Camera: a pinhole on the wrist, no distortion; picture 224 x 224 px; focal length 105.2 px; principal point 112.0 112.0 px. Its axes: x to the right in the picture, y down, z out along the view. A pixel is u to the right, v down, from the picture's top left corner.
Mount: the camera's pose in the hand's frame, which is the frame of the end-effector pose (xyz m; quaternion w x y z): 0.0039 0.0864 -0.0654 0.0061 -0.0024 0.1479 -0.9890
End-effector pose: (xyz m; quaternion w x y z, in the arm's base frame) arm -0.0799 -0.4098 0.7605 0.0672 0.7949 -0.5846 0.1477
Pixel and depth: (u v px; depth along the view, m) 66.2 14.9 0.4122
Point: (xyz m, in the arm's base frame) -0.2767 -0.8000 0.3792
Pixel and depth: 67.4 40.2 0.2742
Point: -0.1851 -0.6464 0.5478
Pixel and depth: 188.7 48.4 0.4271
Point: -0.2923 -0.3101 0.2533
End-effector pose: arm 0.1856 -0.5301 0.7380 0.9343 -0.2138 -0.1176 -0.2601
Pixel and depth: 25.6 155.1 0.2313
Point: 0.2990 -0.6107 0.9388
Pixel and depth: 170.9 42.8 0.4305
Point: 0.0625 -0.0522 0.9609
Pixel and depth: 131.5 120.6 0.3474
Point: 0.0859 -0.4191 0.9613
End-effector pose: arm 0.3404 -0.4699 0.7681 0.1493 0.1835 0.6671 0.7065
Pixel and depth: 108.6 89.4 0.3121
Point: 0.4447 -0.2426 0.8390
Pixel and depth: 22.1 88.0 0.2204
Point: 0.2445 -0.2450 0.8587
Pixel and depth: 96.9 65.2 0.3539
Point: 0.4421 -0.1704 0.9188
